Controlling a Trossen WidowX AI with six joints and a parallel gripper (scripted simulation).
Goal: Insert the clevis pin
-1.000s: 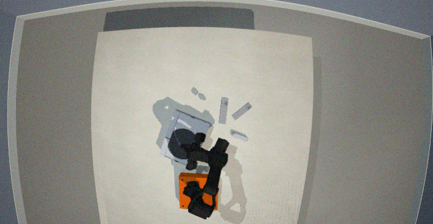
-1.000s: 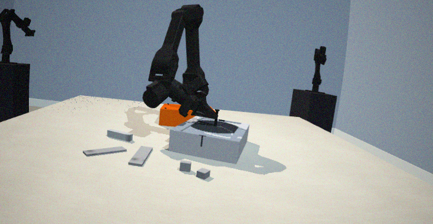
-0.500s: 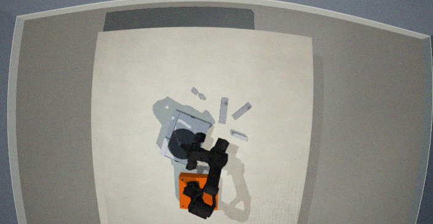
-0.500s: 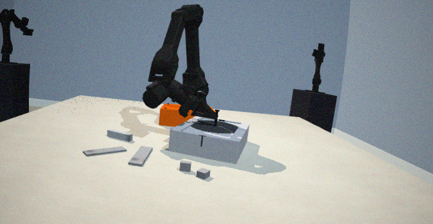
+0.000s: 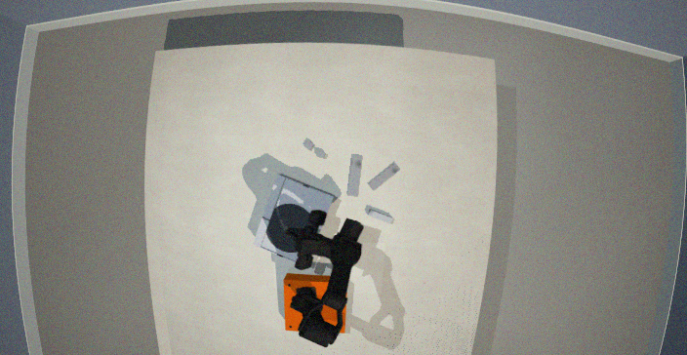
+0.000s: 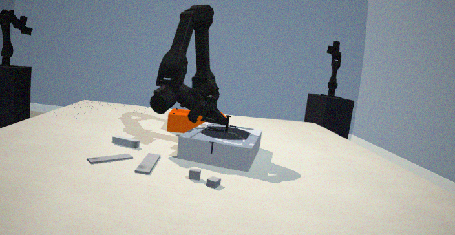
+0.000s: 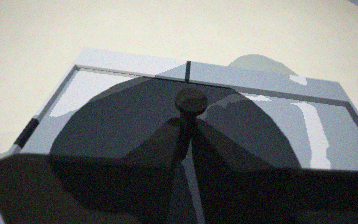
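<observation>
The dark aluminium disc is 3 cm below my gripper tip. From my gripper tip the other things lie so: clevis pin (right at my gripper tip); then grey block (29 cm to the right, 7 cm below); then steel tray (2 cm ahead, 1 cm to the right, 4 cm below).
</observation>
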